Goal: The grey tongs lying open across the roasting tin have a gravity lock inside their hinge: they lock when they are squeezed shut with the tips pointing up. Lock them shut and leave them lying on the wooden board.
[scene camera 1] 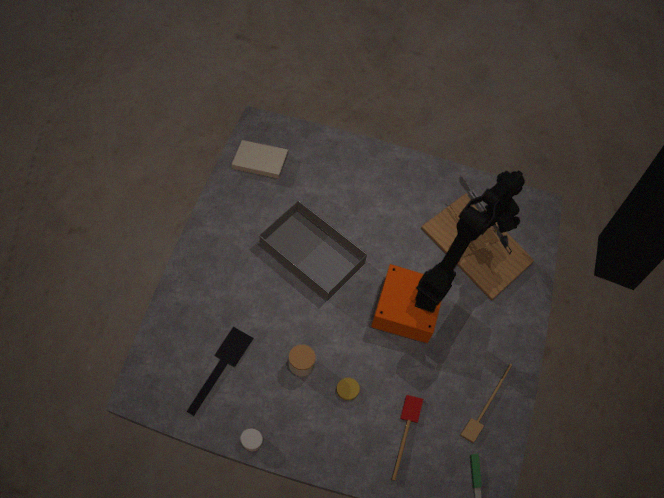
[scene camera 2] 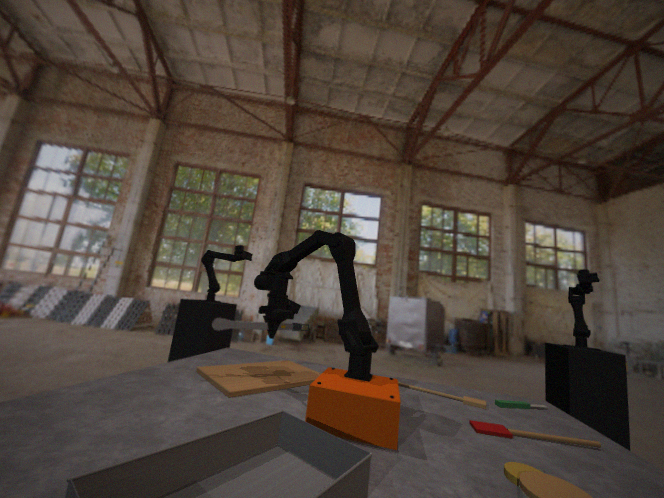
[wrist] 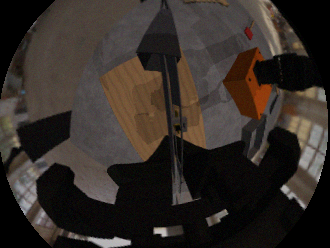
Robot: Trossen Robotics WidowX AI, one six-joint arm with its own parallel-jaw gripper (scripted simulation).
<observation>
cream block: scene camera 1 266, 160; not seen in scene camera 2 (out of frame); not seen in the wrist view (hidden by the gripper)
same spot on wooden board: (scene camera 1: 486, 261) = (scene camera 2: 287, 372)
</observation>
